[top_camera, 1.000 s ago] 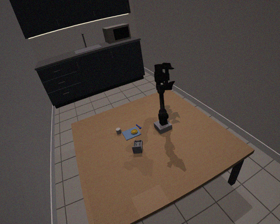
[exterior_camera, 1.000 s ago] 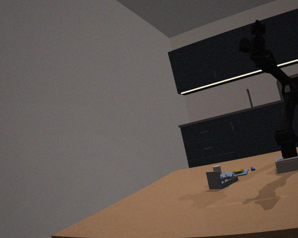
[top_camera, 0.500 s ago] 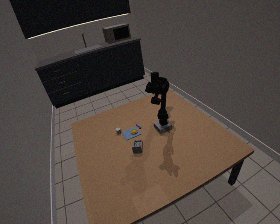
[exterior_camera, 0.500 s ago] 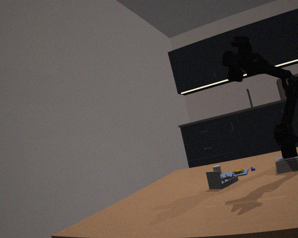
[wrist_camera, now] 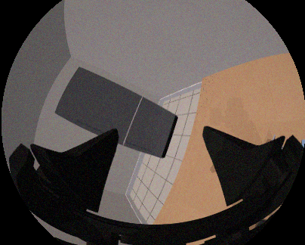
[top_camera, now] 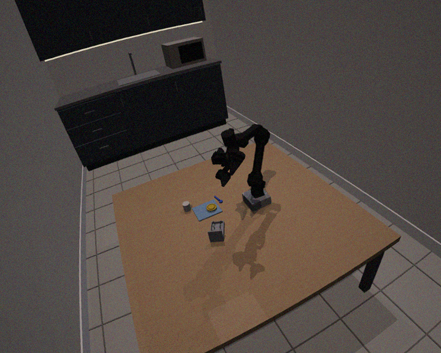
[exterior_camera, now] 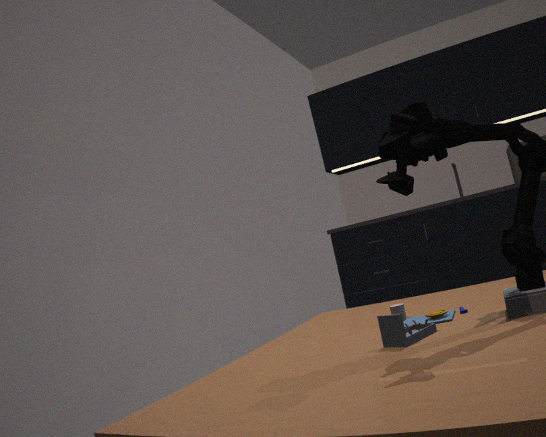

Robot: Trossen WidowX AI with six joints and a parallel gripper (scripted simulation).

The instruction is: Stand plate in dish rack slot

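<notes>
Now: gripper tip 40 mm short of the yellow plate, 340 mm to the left of it and 410 mm above it. Round my gripper tip: dish rack 60 mm ahead, 150 mm to the right, 400 mm below; blue mat 60 mm ahead, 350 mm to the right, 420 mm below; blue spoon 30 mm behind, 400 mm to the right, 420 mm below.
</notes>
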